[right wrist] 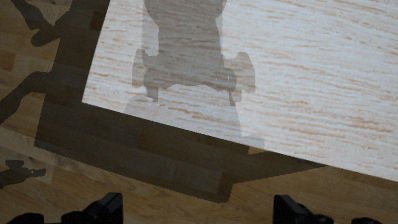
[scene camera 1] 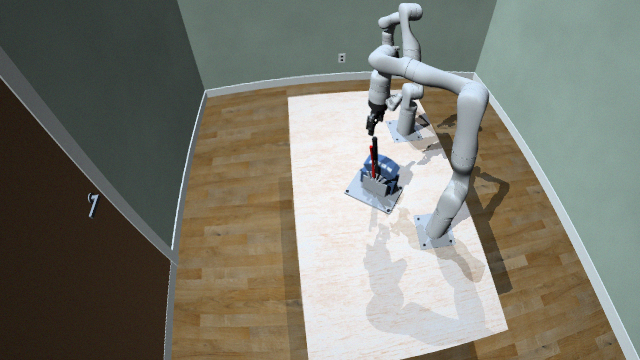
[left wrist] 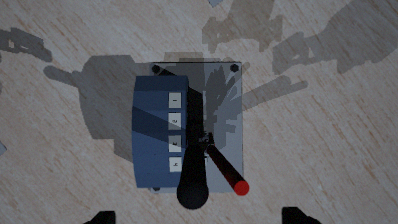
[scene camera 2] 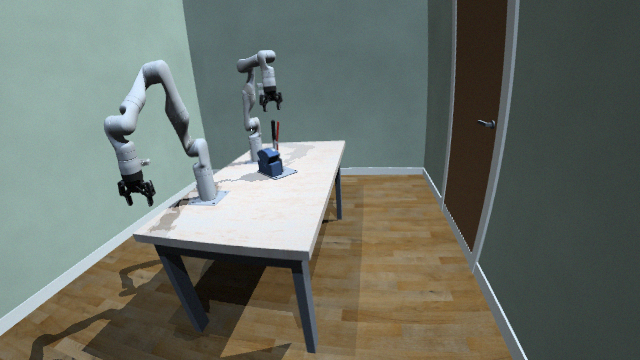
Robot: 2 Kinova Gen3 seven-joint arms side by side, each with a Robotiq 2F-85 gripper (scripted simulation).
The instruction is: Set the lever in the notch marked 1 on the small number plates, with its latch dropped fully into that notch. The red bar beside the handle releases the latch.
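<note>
A blue housing [scene camera 2: 270, 164] is visible in the scene, and so is the robot's right gripper [scene camera 2: 141, 205].
</note>
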